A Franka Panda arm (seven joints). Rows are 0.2 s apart.
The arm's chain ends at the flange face. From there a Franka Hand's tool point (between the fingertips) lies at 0.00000 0.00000 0.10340 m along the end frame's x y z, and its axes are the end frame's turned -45 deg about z.
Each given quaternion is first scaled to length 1.
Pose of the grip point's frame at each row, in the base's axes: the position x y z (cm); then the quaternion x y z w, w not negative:
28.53 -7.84 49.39 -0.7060 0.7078 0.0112 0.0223
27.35 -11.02 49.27 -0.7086 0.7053 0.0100 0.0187
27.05 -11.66 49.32 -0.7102 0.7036 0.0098 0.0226
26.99 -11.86 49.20 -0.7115 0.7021 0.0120 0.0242
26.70 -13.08 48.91 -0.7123 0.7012 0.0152 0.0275
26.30 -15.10 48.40 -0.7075 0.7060 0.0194 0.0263
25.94 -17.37 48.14 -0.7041 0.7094 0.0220 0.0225
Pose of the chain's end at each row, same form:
28.37 -8.33 59.72 -0.3814 0.9241 0.0189 0.0163
27.22 -11.44 59.60 -0.3848 0.9228 0.0164 0.0134
26.87 -12.13 59.65 -0.3869 0.9218 0.0177 0.0171
26.82 -12.39 59.52 -0.3887 0.9210 0.0203 0.0178
26.53 -13.71 59.23 -0.3897 0.9204 0.0246 0.0196
26.20 -15.77 58.72 -0.3835 0.9230 0.0280 0.0169
25.93 -18.02 58.46 -0.3790 0.9248 0.0289 0.0124

